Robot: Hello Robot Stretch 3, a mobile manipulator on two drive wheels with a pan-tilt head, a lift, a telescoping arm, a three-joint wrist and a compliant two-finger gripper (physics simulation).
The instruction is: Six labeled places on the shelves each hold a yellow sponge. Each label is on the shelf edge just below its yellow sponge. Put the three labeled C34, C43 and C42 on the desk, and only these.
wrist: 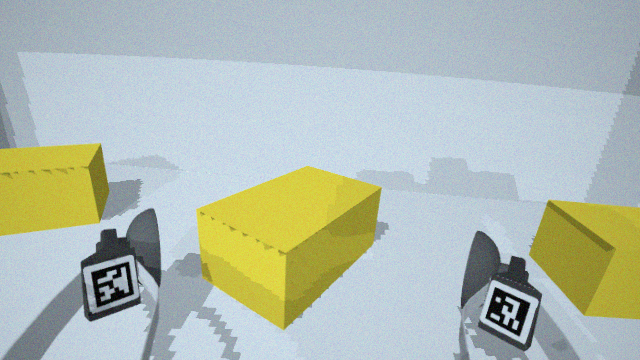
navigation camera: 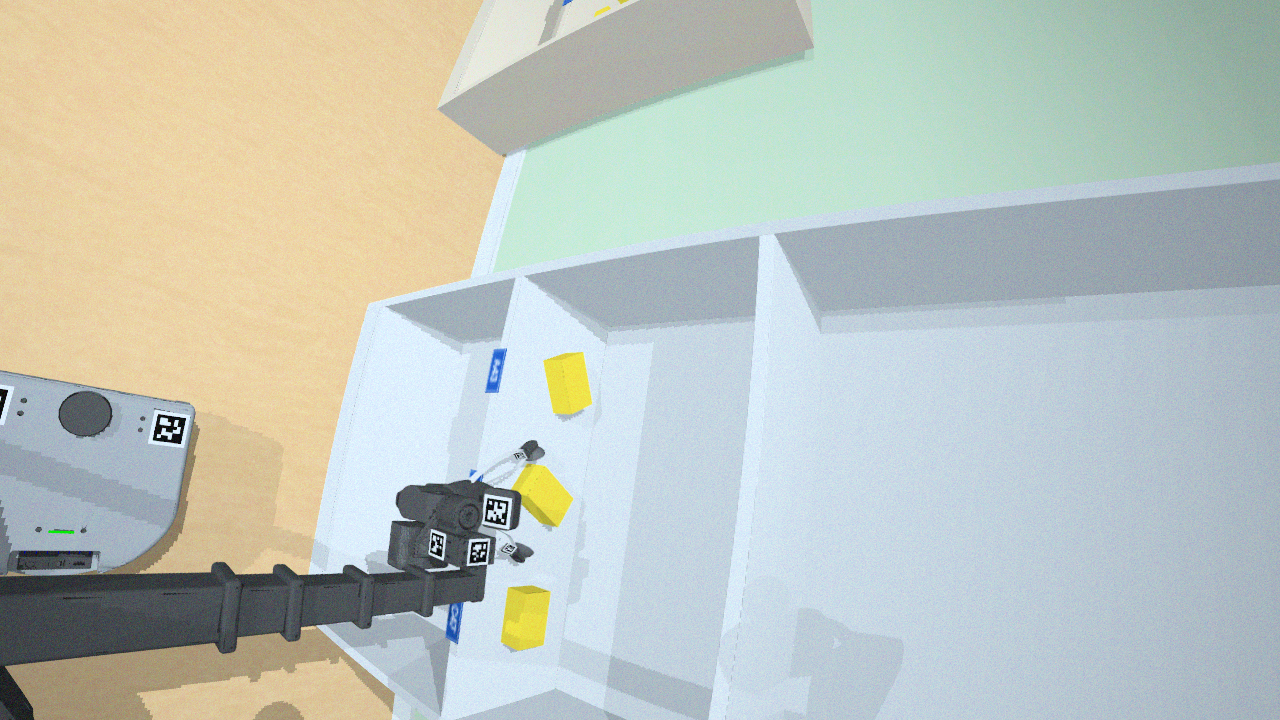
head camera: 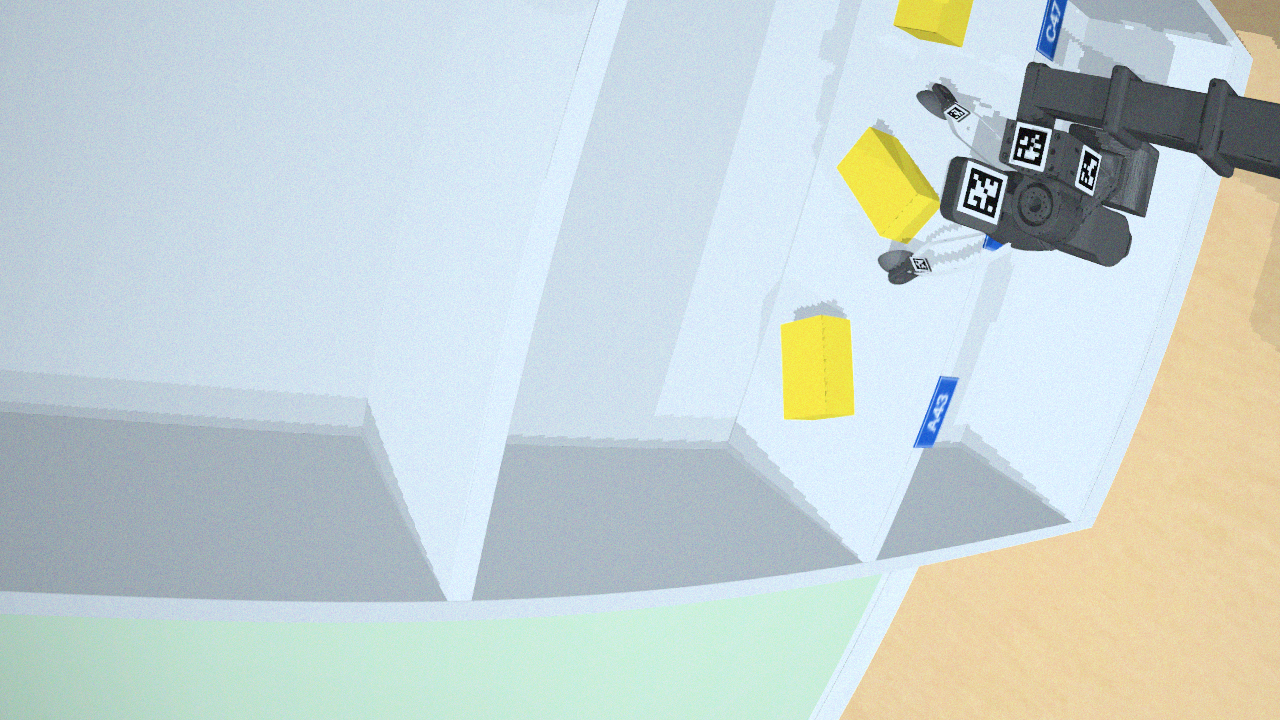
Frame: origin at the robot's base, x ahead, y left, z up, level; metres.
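Seen in the pictures: gripper, fingertip midpoint: (navigation camera: 533,501) (head camera: 906,179); robot's base at its link origin: (navigation camera: 86,411).
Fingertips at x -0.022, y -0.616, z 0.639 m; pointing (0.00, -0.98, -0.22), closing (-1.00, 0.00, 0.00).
Observation:
Pixels of each thing's top centre, then the offset from my fingertips to it. "*": a spot on its surface instead.
- middle yellow sponge at its top centre: (head camera: 875,179) (navigation camera: 551,497) dx +0.010, dy -0.025, dz +0.019 m
- label A43 at a spot on its surface: (head camera: 936,412) (navigation camera: 496,370) * dx +0.210, dy +0.086, dz -0.041 m
- label C47 at a spot on its surface: (head camera: 1053,26) (navigation camera: 453,615) * dx -0.199, dy +0.112, dz -0.045 m
- shelf unit's side panel at a spot on its surface: (head camera: 662,510) * dx +0.375, dy -0.055, dz +0.148 m
The middle yellow sponge (head camera: 881,183) (navigation camera: 544,494) (wrist: 285,235), at place C42, lies turned at an angle on the shelf; its blue label is nearly all hidden by the gripper. My gripper (head camera: 916,182) (navigation camera: 525,501) (wrist: 314,248) is open, its fingertips apart on either side of this sponge, not gripping it. A sponge (head camera: 817,367) (navigation camera: 568,383) (wrist: 45,192) above label A43 (head camera: 936,412) (navigation camera: 495,370) lies left of the gripper in the wrist view. Another sponge (head camera: 932,22) (navigation camera: 526,617) (wrist: 590,260), by label C47 (head camera: 1053,26) (navigation camera: 454,622), lies right. Labels C34 and C43 do not show.
The arm (head camera: 1163,111) (navigation camera: 313,604) reaches in from the robot base (navigation camera: 98,483). The shelf unit's side panel (head camera: 662,510) (navigation camera: 680,300) stands beyond the A43 sponge. A second, beige unit (navigation camera: 644,85) stands at the top of the navigation view, past a pale green surface (navigation camera: 680,188) (head camera: 447,667).

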